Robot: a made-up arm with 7 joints. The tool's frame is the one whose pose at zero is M.
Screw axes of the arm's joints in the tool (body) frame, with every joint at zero. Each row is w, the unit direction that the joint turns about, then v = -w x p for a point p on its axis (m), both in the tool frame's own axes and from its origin. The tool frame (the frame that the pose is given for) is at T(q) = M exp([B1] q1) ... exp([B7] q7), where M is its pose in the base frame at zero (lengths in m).
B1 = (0, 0, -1, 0.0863, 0.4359, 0)
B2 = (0, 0, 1, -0.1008, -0.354, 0)
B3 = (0, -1, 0, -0.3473, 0, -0.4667)
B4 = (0, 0, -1, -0.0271, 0.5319, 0)
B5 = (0, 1, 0, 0.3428, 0, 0.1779)
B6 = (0, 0, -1, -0.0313, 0.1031, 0)
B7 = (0, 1, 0, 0.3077, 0, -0.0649)
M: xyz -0.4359 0.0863 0.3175 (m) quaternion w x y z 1 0 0 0
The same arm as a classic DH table. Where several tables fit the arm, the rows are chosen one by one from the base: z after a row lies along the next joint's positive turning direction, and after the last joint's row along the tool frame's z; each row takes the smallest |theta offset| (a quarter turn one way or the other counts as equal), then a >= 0, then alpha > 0; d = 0 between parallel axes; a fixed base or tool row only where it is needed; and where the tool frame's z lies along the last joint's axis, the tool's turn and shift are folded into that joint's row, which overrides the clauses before.
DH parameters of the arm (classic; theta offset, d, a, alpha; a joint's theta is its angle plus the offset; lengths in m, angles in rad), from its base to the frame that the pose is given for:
base (fixed): 0 0 0 3.1416
joint 1: -0.1752 0 -0.0832 3.1416
joint 2: -0.1752 -0.0298 0.1127 1.5708
joint 3: 0 -0.1279 0.0652 1.5708
joint 4: 0 -0.0045 -0.354 1.5708
joint 5: 0 0.0042 -0.0748 -1.5708
joint 6: 0 -0.0351 -0.168 1.5708
joint 7: 0 -0.0313 0.0649 1.5708
tool (fixed): 0 0.3077 0 0

